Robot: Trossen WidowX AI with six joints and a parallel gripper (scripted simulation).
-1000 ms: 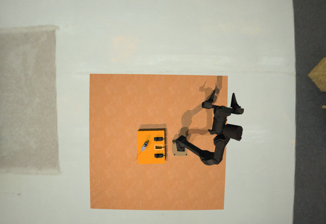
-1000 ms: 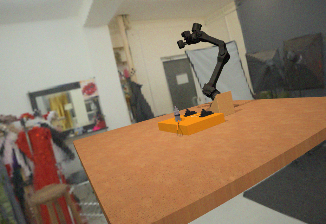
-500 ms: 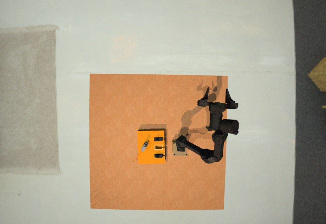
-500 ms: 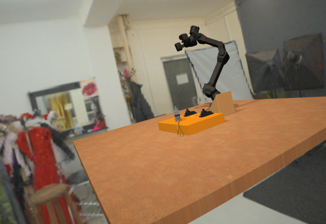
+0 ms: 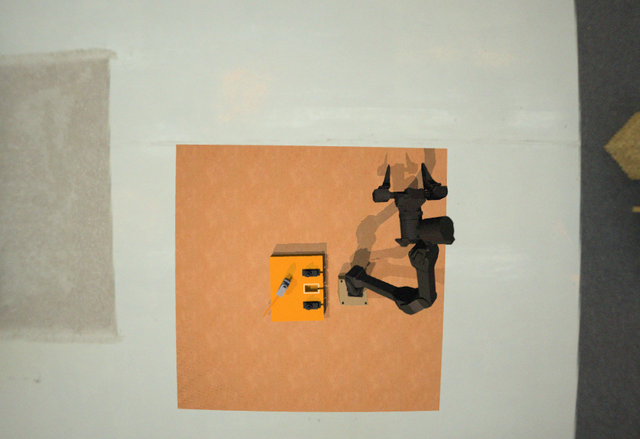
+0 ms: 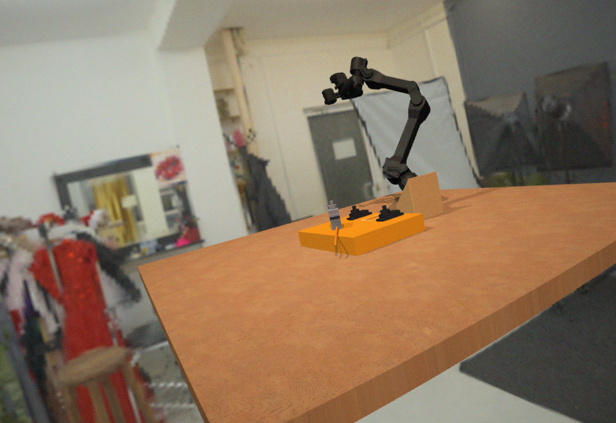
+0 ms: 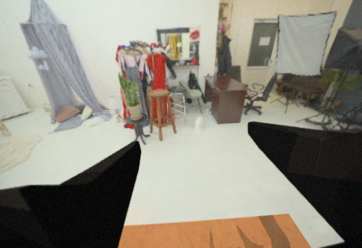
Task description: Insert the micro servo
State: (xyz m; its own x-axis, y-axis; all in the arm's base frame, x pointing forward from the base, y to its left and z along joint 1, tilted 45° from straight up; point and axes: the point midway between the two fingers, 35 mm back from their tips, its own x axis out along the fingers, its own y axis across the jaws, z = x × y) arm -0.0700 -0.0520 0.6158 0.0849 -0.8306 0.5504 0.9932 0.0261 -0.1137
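The orange deck lies 35 cm ahead of my gripper tip, 53 cm to the left of it and 46 cm below it.
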